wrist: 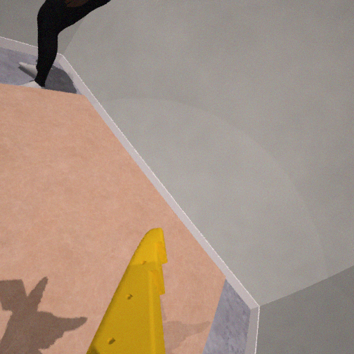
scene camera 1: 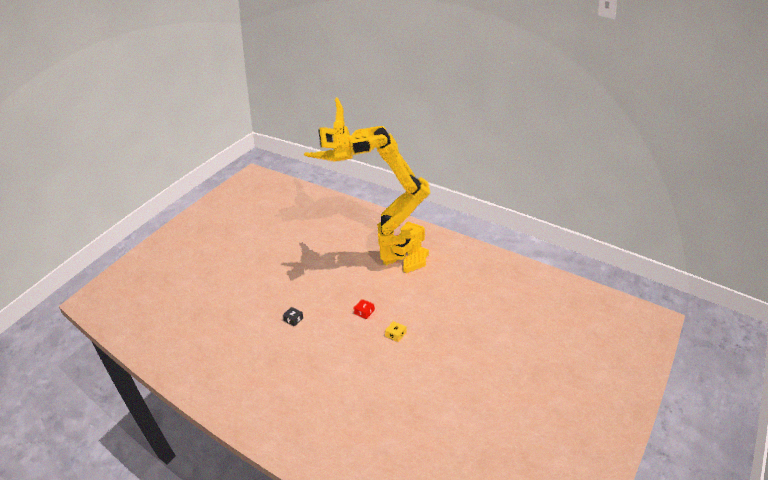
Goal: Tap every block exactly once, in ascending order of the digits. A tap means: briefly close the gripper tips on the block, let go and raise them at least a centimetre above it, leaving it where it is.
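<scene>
A black block (scene camera 1: 292,316) lies on the table, left of a red block (scene camera 1: 364,309). A yellow block (scene camera 1: 395,331) lies to the right of the red one and nearer the table's front. The blocks stand apart; their digits are too small to read surely. My gripper (scene camera 1: 321,126) is wide open and empty, raised high above the table and well behind the blocks. In the wrist view one notched jaw (wrist: 142,295) shows and the moving jaw is out of the picture. The blocks do not show in the wrist view.
The wooden table (scene camera 1: 481,384) (wrist: 65,185) carries the arm's base (scene camera 1: 403,246) behind the blocks. The arm's shadow (scene camera 1: 328,260) (wrist: 30,320) falls on the table. Walls stand beyond the table's back edges. A person's leg in black (wrist: 47,45) shows beyond the table in the wrist view.
</scene>
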